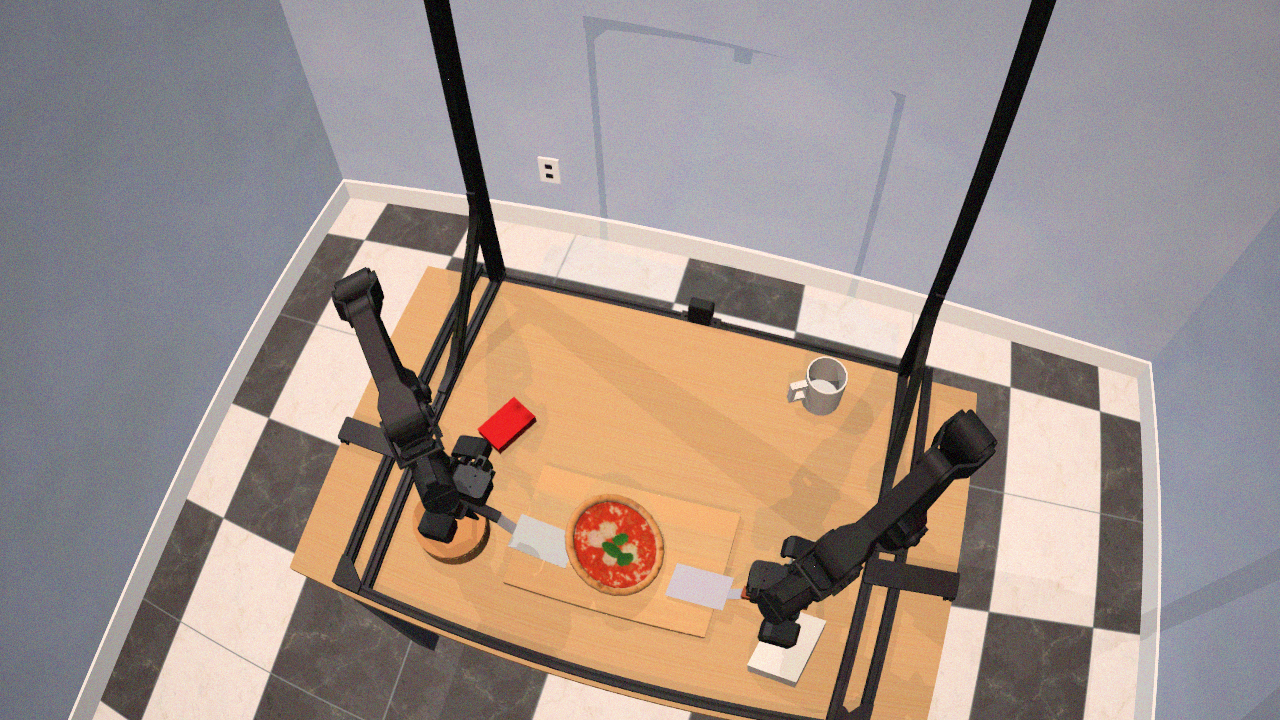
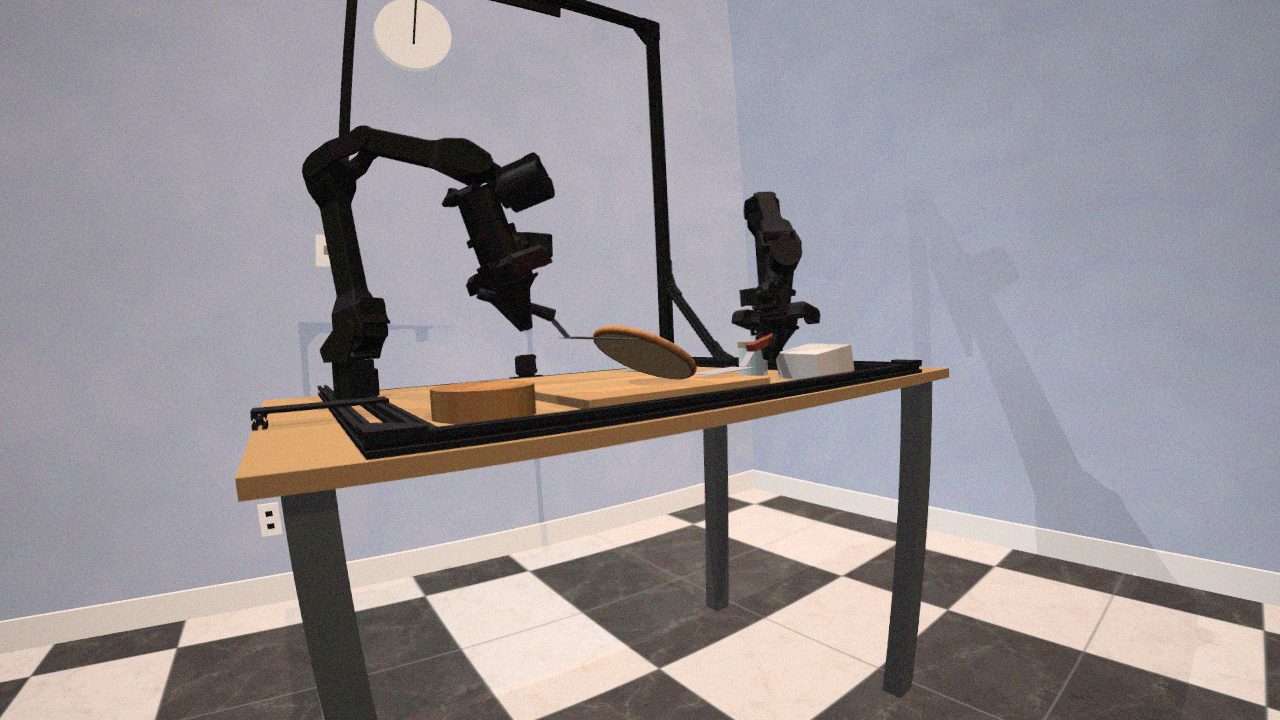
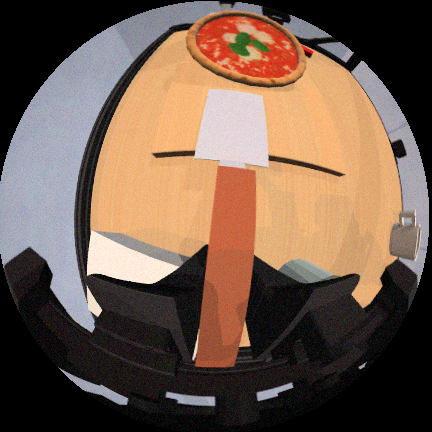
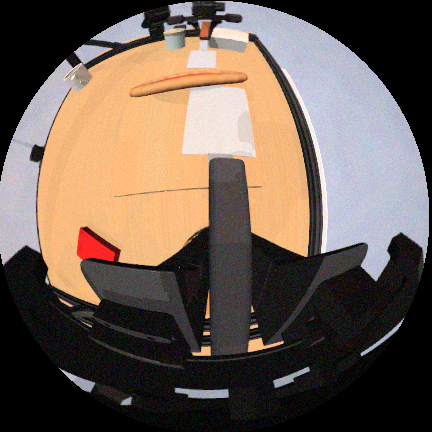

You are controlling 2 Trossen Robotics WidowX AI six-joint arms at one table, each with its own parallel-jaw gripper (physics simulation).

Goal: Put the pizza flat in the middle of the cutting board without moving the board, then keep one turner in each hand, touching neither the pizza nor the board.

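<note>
The pizza (image 1: pixel 615 543) (image 2: pixel 644 351) (image 3: pixel 247 49) (image 4: pixel 190 83) is tilted above the cutting board (image 1: pixel 689 528) (image 2: pixel 608 394) (image 4: pixel 150 150), its edge by the right turner raised. Whether its low edge touches the board is unclear. My right gripper (image 1: pixel 474 510) (image 2: pixel 528 313) (image 4: pixel 222 232) is shut on the dark-handled turner (image 1: pixel 537 540) (image 4: pixel 217 120), whose blade meets the raised edge. My left gripper (image 1: pixel 750 591) (image 3: pixel 222 250) is shut on the orange-handled turner (image 1: pixel 699 586) (image 2: pixel 759 342) (image 3: pixel 232 125). Its blade is apart from the pizza, low over the board's other end; contact there is unclear.
A round wooden block (image 1: pixel 460 541) (image 2: pixel 483 401) is below the right gripper. A white box (image 1: pixel 787 649) (image 2: pixel 816 360) and a pale cup (image 2: pixel 751 358) (image 4: pixel 175 39) stand near the left gripper. A mug (image 1: pixel 825 386) and a red block (image 1: pixel 507 423) stand farther back.
</note>
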